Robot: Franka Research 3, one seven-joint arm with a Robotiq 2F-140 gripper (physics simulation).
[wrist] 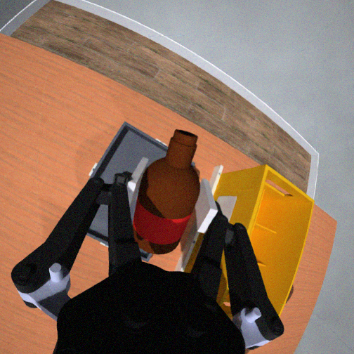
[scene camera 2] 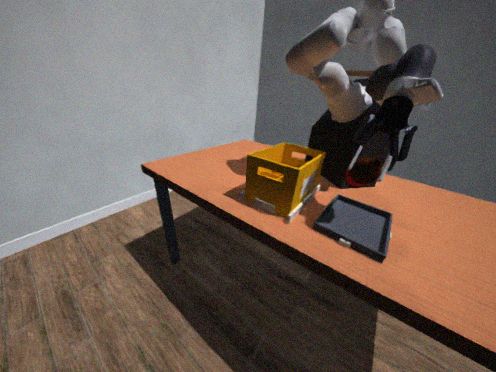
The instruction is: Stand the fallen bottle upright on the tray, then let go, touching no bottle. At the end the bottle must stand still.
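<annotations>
The wrist view shows the gripper and a brown bottle. Scene camera 2 shows the gripper and the bottle as well. For the gripper, (wrist: 42, 278) and (scene camera 2: 411, 128) are the same spot. For the brown bottle, (wrist: 169, 187) and (scene camera 2: 372, 158) are likewise the same spot.
</annotations>
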